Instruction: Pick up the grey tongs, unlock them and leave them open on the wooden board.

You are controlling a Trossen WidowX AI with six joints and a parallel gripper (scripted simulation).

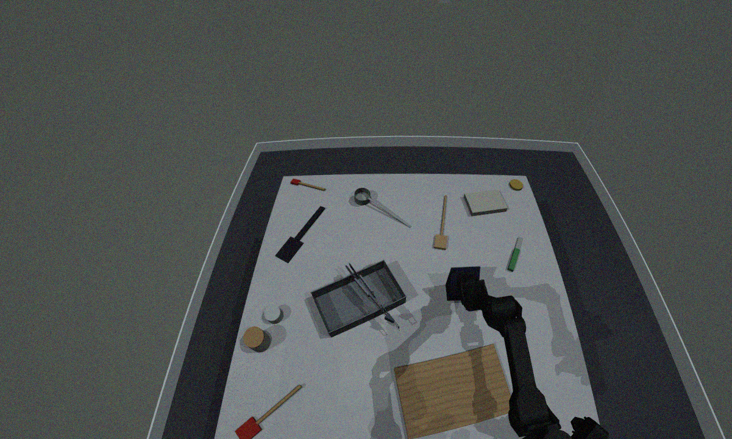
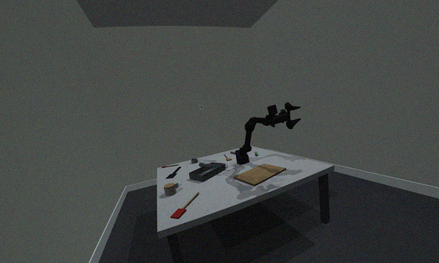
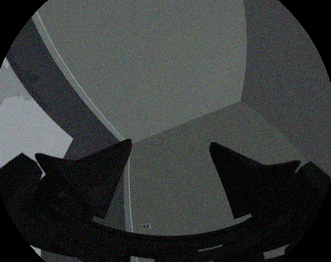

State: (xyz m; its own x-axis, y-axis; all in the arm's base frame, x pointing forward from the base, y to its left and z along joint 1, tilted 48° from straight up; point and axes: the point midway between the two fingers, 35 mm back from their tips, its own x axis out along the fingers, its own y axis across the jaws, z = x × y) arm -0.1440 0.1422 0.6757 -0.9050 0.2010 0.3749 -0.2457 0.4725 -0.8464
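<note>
The dark roasting tin lies 56 cm ahead of my gripper tip, 59 cm to the right of it and 42 cm below it. Also, from my gripper tip: wooden board (24 cm ahead, 25 cm to the right, 44 cm below); red spatula (87 cm ahead, 14 cm to the right, 44 cm below); wooden-lidded jar (93 cm ahead, 41 cm to the right, 41 cm below).
</note>
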